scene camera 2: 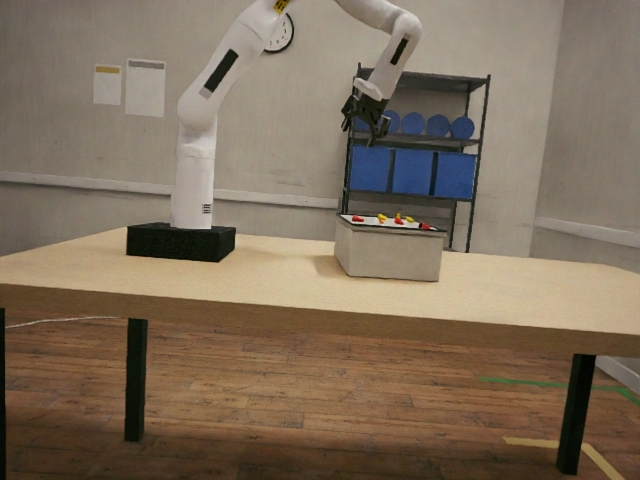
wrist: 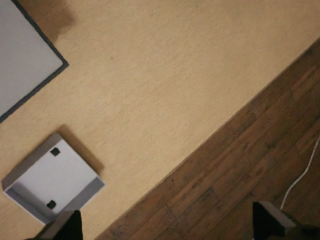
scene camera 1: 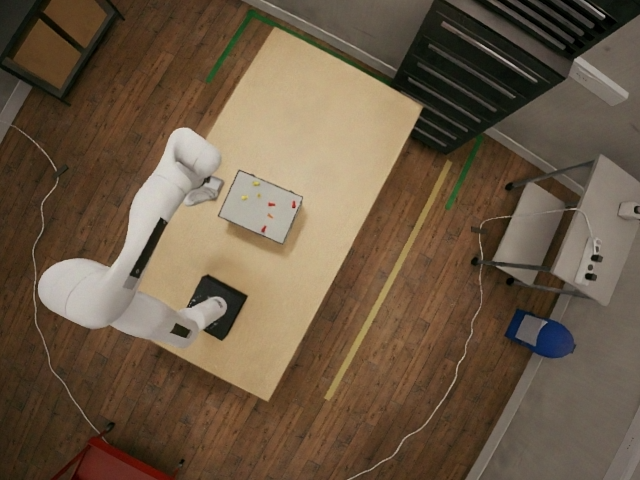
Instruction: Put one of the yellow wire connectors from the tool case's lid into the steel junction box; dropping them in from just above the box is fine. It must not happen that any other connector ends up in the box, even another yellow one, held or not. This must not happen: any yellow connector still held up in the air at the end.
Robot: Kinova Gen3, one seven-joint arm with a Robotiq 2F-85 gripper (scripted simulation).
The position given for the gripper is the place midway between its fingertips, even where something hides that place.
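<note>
Grey tool case point(scene camera 2: 369, 249), also point(scene camera 1: 251, 213). Gripper point(scene camera 2: 355, 139).
</note>
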